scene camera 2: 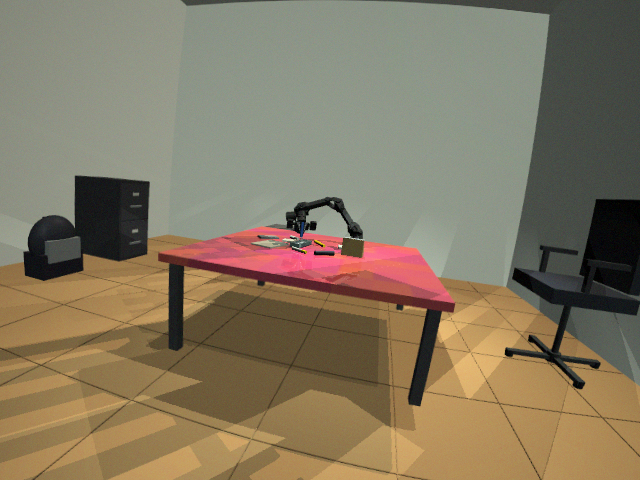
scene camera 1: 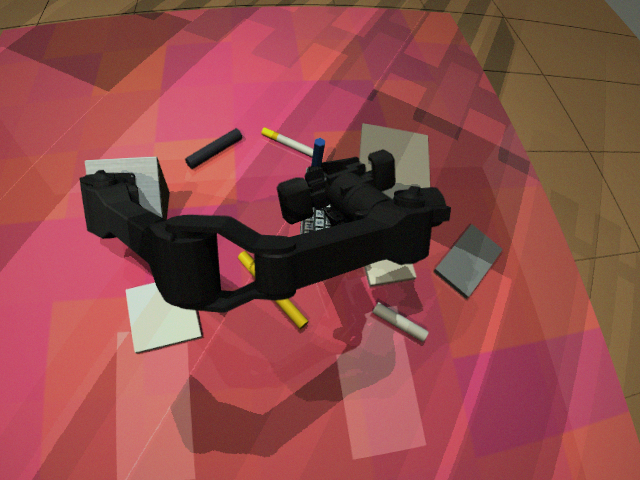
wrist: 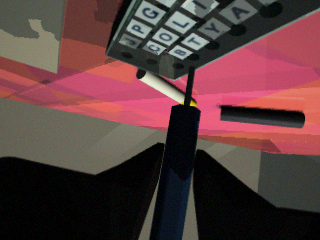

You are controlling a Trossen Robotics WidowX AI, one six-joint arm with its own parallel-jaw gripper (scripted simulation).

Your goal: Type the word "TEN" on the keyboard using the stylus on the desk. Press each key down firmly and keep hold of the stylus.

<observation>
The pictures show: my gripper, a dark cylinder and a grey block.
My gripper is seen too in the wrist view.
</observation>
